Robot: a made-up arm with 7 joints.
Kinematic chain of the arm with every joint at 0, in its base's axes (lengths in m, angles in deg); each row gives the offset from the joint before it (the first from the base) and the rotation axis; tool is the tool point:
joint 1: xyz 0 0.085 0 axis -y
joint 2: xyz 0 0.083 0 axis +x
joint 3: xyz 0 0 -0.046 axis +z
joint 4: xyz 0 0 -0.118 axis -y
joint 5: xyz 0 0 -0.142 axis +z
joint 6: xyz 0 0 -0.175 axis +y
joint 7: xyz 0 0 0 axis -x
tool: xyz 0 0 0
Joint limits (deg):
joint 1: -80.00..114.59
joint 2: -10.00..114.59
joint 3: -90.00..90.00
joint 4: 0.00..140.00
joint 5: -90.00..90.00
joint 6: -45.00..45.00
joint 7: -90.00..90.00
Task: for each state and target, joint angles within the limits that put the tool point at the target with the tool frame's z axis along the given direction. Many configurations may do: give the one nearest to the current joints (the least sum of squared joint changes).
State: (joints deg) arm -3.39 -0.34 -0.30 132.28 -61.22 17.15 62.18
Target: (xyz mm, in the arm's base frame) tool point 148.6 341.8 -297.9 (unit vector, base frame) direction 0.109 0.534 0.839
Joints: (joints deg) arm -27.13 2.80 31.44 82.46 -49.57 16.93 87.21
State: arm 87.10 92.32 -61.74 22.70 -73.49 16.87 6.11
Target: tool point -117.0 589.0 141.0 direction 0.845 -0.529 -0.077
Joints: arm 101.91 114.59 -31.04 36.64 -83.88 45.00 27.83
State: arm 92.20 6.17 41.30 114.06 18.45 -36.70 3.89
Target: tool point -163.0 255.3 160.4 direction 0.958 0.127 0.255
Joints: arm 114.37 22.97 27.80 130.46 19.50 -34.82 1.97
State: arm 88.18 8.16 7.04 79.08 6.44 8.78 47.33
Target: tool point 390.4 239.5 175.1 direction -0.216 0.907 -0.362
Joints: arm 77.40 7.92 5.26 54.22 12.88 8.08 74.87
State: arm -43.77 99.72 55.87 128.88 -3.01 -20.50 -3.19
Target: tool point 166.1 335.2 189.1 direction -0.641 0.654 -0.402
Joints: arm -30.54 66.36 80.91 110.30 -1.14 -45.00 15.91
